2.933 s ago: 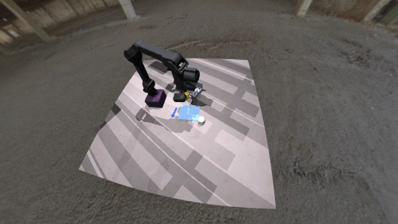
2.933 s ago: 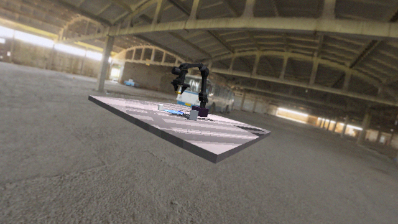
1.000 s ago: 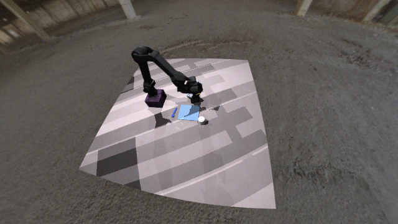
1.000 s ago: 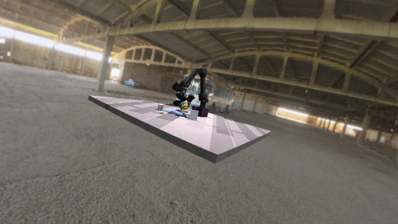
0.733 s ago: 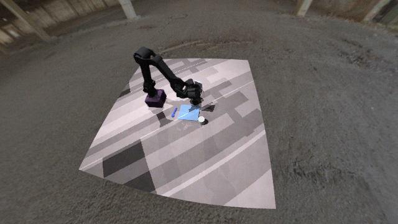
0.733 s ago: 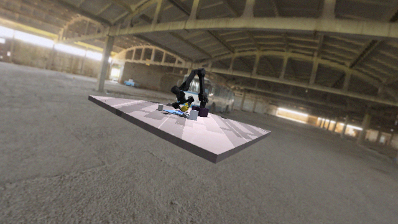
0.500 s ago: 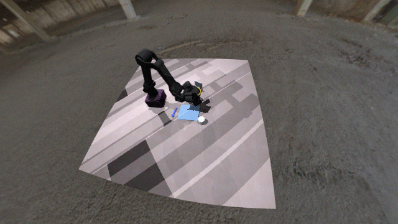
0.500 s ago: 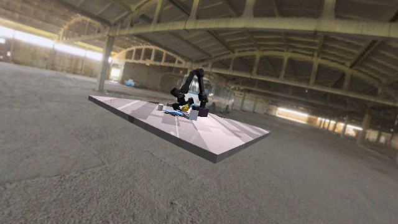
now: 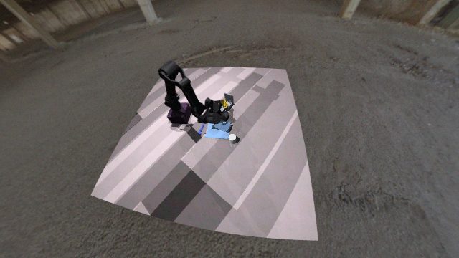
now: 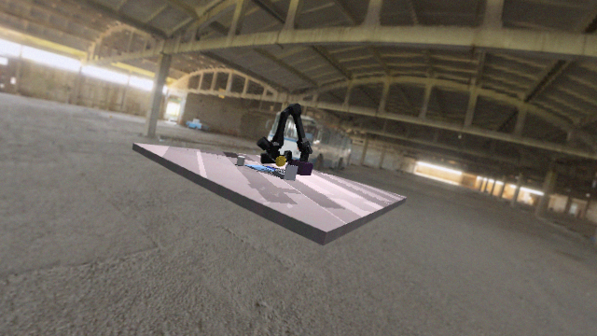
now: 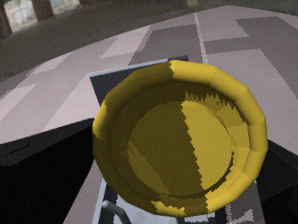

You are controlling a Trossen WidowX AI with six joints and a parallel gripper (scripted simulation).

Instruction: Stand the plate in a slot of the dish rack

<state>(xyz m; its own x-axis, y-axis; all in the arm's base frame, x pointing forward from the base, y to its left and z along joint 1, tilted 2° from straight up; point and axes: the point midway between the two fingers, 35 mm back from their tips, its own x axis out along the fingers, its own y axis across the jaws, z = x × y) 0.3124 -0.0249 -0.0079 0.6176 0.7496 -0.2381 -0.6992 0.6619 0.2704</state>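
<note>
Now: gripper tip 5 cm above the grey dish rack, 3 cm to the right of it and 1 cm past it. Also, from my gripper tip: light blue mat 16 cm to the right, 7 cm below, 6 cm behind; then blue spoon 17 cm behind, 15 cm to the right, 7 cm below; then yellow plate 1 cm to the right.
</note>
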